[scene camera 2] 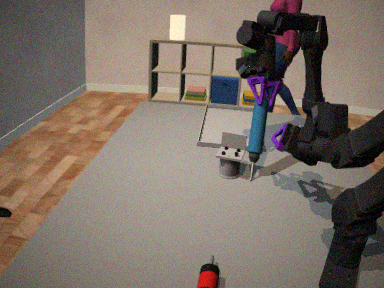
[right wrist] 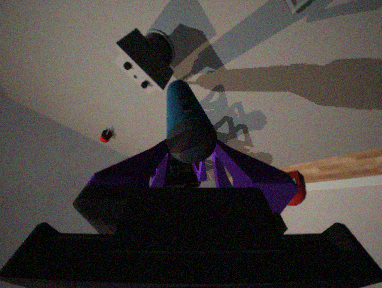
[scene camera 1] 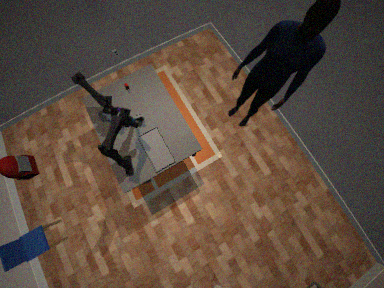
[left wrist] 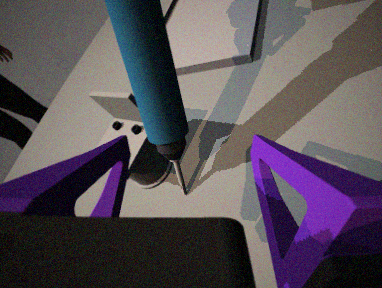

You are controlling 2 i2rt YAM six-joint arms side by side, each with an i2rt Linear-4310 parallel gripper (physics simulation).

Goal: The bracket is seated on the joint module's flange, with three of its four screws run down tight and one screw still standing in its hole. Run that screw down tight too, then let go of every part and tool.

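Places are measured from the left arm's base along level axes (x right, y ahead, z up), in centimetres.
Pixels of known places: left gripper, fingertip midpoint: (scene camera 2: 283, 142) (left wrist: 190, 144); right gripper, fingertip midpoint: (scene camera 2: 264, 105) (right wrist: 191, 143); left arm's base, link origin: (scene camera 2: 342, 261) (right wrist: 174, 158); right arm's base, link origin: (scene camera 1: 128, 165).
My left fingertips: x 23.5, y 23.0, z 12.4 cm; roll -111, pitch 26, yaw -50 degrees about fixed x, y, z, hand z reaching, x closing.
Note:
Ahead of a thing's pixels: the offset from my left fingertips to its top centre.
The light bracket (scene camera 2: 234, 139) (left wrist: 114, 107) (right wrist: 147, 62) sits on the grey joint module {dx -1.9, dy +13.6, dz -6.1 cm} (scene camera 2: 229, 169) (left wrist: 150, 176) (right wrist: 163, 45), one plate flat, the other upright. Dark screw heads show on the flat plate in scene camera 2; which one stands higher is too small to tell. My right gripper (scene camera 2: 265, 98) (right wrist: 191, 143) is shut on the blue screwdriver (scene camera 2: 257, 125) (left wrist: 150, 70) (right wrist: 186, 107), which hangs nearly upright beside the module, bit down, apart from the screws. My left gripper (scene camera 2: 276, 138) (left wrist: 190, 144) is open with nothing between its fingers, right of the screwdriver in scene camera 2.
A shallow tray {dx +32.9, dy +28.5, dz -10.8 cm} (scene camera 2: 208, 145) (left wrist: 215, 65) lies behind the module in scene camera 2. A red-and-black tool {dx -41.0, dy -0.5, dz -9.0 cm} (scene camera 2: 208, 277) (scene camera 1: 127, 86) (right wrist: 105, 136) lies at the near edge of that view. The two arms are close together around the screwdriver. A shelf unit (scene camera 2: 151, 72) stands beyond the table.

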